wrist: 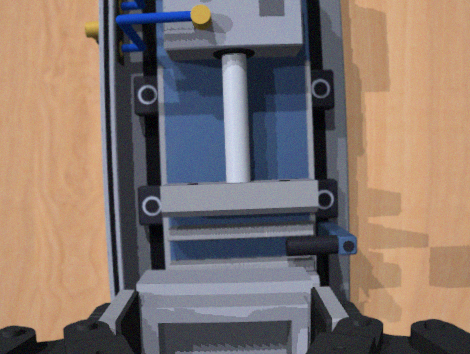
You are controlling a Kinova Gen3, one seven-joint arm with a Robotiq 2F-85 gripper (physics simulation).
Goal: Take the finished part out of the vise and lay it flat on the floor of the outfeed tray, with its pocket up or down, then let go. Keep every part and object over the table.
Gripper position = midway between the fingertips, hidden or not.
Observation:
In view: the gripper [225, 315], a grey jaw [220, 198], a blue bed [193, 89] and a pale screw rod [234, 69].

